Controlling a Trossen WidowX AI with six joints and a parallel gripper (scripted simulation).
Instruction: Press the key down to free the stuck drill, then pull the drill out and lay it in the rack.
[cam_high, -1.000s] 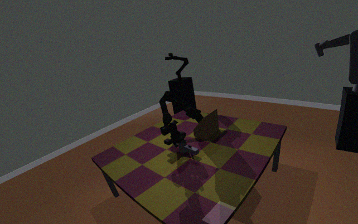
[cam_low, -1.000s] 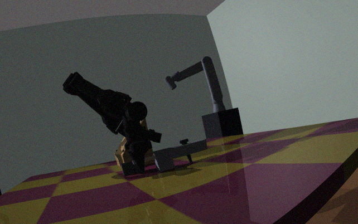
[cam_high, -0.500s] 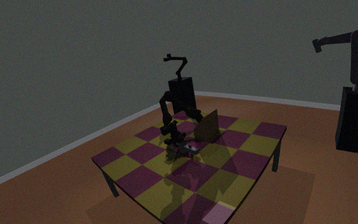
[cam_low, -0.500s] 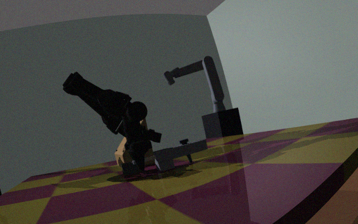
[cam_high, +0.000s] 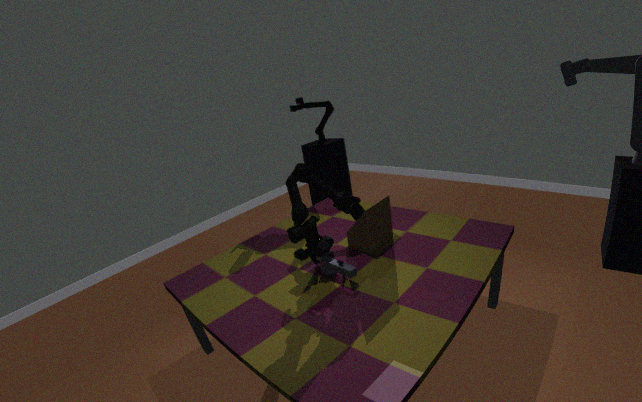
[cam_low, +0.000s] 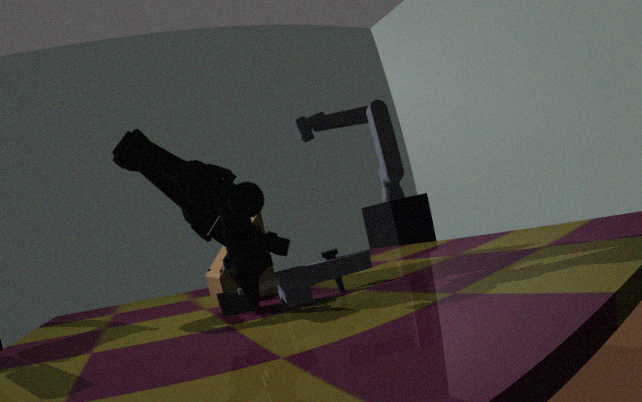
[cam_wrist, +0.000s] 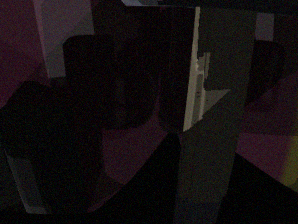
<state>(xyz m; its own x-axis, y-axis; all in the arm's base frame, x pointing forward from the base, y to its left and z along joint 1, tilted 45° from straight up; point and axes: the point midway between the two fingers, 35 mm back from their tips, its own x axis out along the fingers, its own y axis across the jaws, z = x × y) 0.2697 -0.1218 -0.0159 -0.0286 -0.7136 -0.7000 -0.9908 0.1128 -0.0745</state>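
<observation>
My gripper tip is now 80 mm past the dark box, 20 mm to the left of it and 10 mm below it. Also, from my gripper tip: dark key: 160 mm to the left, 40 mm above, 20 mm ahead.
</observation>
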